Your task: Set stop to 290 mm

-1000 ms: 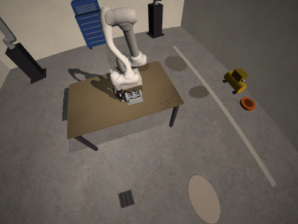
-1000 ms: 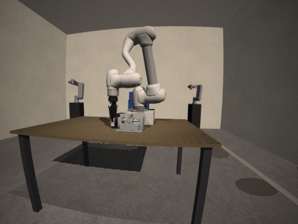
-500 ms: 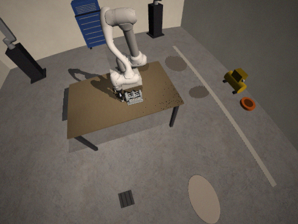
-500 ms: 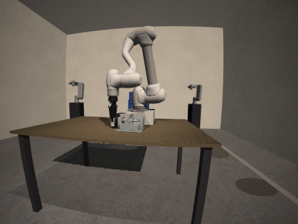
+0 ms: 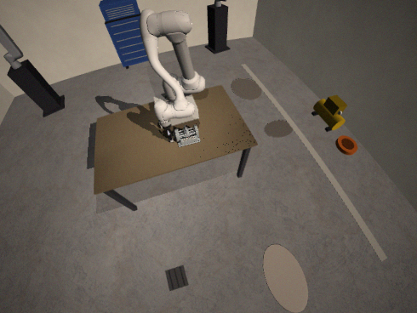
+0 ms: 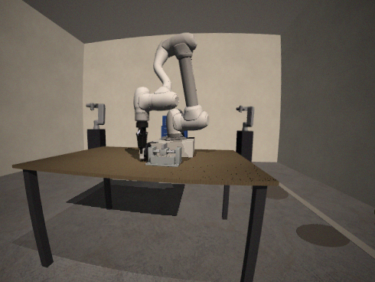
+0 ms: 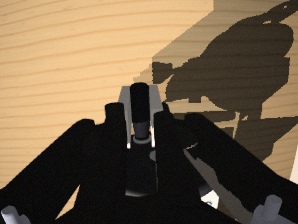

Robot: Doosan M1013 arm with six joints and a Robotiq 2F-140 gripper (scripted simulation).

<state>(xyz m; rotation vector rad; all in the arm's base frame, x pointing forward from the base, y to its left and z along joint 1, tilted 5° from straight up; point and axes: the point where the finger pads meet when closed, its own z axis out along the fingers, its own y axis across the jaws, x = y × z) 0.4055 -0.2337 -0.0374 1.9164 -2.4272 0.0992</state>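
My hand is 30 mm short of the grey stop fixture, 140 mm to the right of it and 30 mm below it. From my hand the other things lie so: black handwheel handle: 20 mm below.
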